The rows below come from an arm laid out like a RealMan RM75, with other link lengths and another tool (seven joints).
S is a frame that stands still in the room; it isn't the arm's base.
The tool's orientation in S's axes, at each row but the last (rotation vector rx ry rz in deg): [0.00 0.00 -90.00]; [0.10 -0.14 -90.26]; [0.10 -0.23 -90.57]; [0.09 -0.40 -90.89]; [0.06 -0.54 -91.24]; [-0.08 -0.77 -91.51]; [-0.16 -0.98 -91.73]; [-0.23 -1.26 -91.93]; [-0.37 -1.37 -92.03]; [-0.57 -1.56 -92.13]
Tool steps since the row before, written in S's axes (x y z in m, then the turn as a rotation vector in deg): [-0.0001 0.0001 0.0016 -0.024 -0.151 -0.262]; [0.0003 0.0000 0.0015 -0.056 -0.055 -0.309]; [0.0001 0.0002 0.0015 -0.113 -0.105 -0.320]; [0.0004 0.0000 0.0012 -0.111 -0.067 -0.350]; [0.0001 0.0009 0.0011 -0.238 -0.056 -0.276]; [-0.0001 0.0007 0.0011 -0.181 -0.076 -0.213]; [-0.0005 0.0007 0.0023 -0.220 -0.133 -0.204]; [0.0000 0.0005 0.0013 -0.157 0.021 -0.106]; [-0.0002 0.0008 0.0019 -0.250 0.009 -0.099]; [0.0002 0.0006 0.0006 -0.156 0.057 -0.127]
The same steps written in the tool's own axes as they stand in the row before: [-0.0001 -0.0001 0.0016 0.151 -0.024 -0.262]; [0.0000 0.0003 0.0015 0.055 -0.057 -0.309]; [-0.0002 0.0001 0.0015 0.106 -0.113 -0.320]; [0.0000 0.0004 0.0012 0.068 -0.112 -0.350]; [-0.0009 0.0001 0.0011 0.060 -0.239 -0.275]; [-0.0007 -0.0001 0.0011 0.079 -0.181 -0.212]; [-0.0007 -0.0005 0.0023 0.137 -0.218 -0.204]; [-0.0005 0.0000 0.0013 -0.017 -0.159 -0.104]; [-0.0008 -0.0002 0.0019 -0.002 -0.251 -0.096]; [-0.0006 0.0002 0.0006 -0.054 -0.159 -0.124]
